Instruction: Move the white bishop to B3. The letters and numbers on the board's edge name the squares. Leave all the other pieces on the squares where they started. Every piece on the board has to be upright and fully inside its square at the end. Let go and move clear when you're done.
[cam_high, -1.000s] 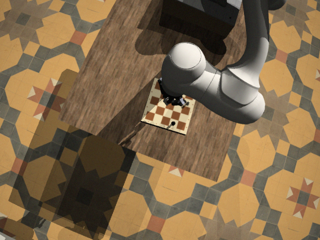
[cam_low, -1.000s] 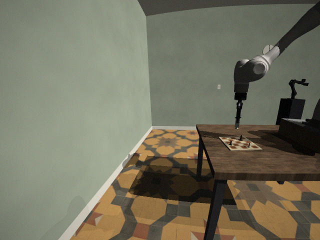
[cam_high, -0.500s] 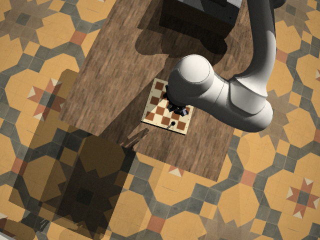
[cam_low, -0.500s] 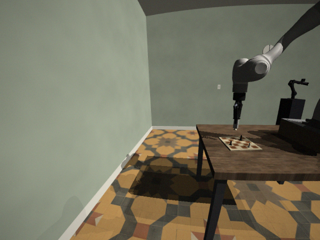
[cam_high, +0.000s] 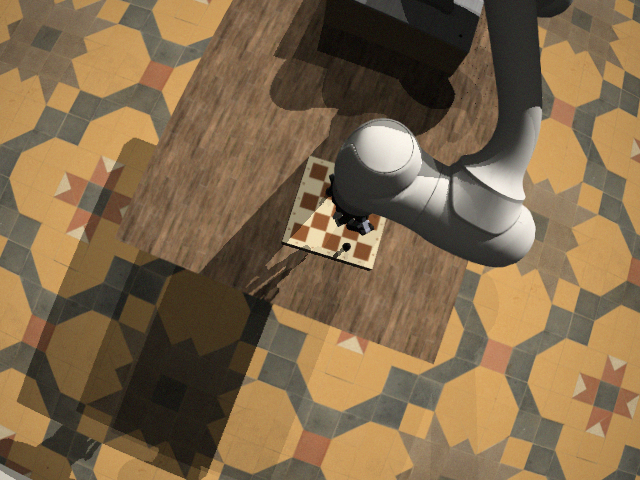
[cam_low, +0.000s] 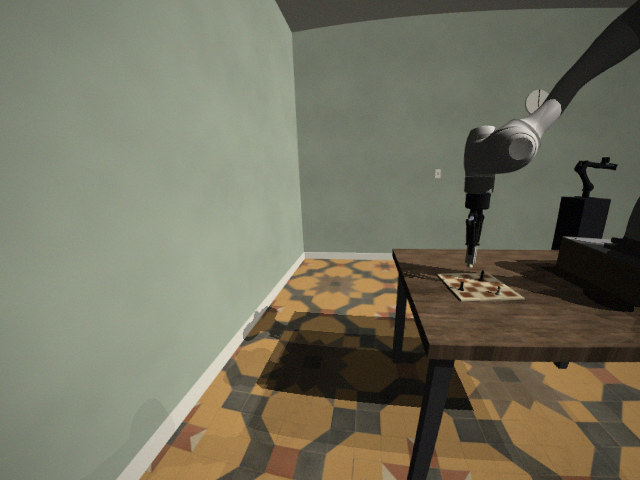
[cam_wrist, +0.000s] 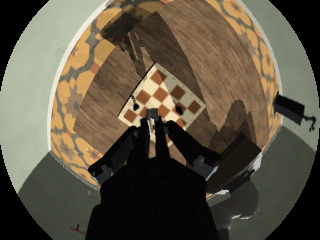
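Now: the chessboard 40 mm behind my hand and 120 mm below it. From my hand the other things lie so: white bishop 30 mm below; then black piece 40 mm ahead, 40 mm to the left, 110 mm below.
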